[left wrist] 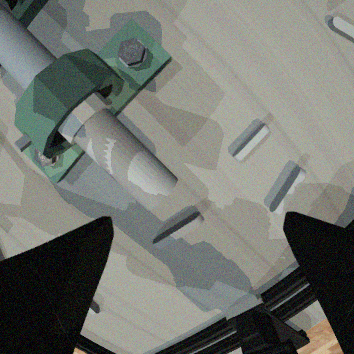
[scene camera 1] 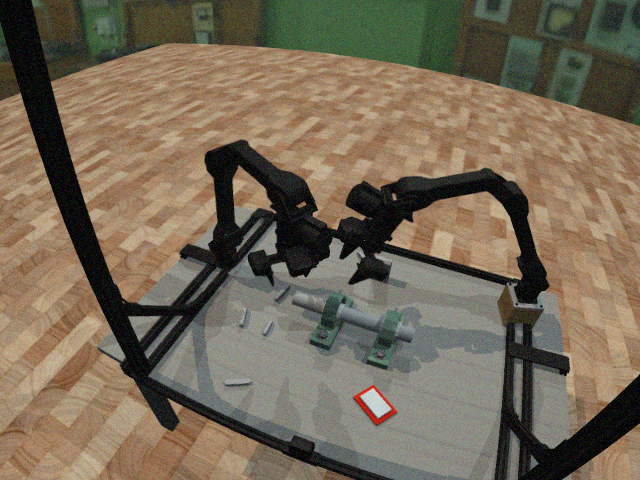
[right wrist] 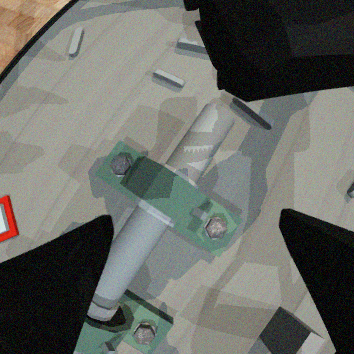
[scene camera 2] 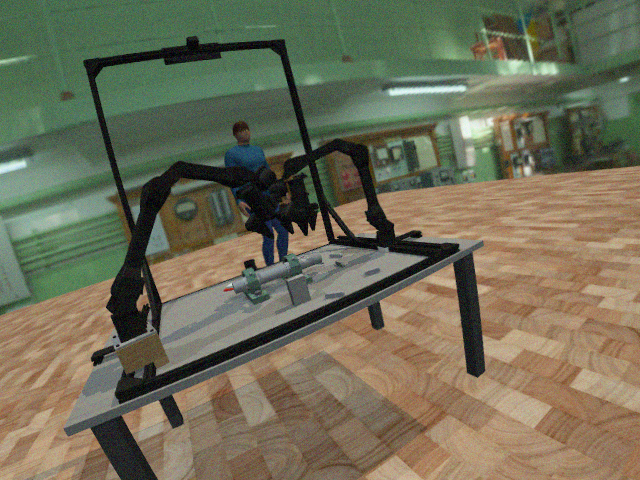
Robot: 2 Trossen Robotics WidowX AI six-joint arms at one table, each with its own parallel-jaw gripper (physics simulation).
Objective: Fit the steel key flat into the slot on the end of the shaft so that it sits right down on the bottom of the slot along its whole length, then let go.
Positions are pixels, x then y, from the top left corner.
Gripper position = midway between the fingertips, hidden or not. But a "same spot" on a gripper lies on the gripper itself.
my left gripper: left wrist 199,224; scene camera 1; right wrist; scene camera 2 310,233
my right gripper: scene camera 1; right wrist; scene camera 2 283,235; not seen in the left wrist view (out of frame)
same spot on my right gripper: (scene camera 1: 358,276) = (right wrist: 38,246)
same spot on my left gripper: (right wrist: 256,56) = (scene camera 1: 329,250)
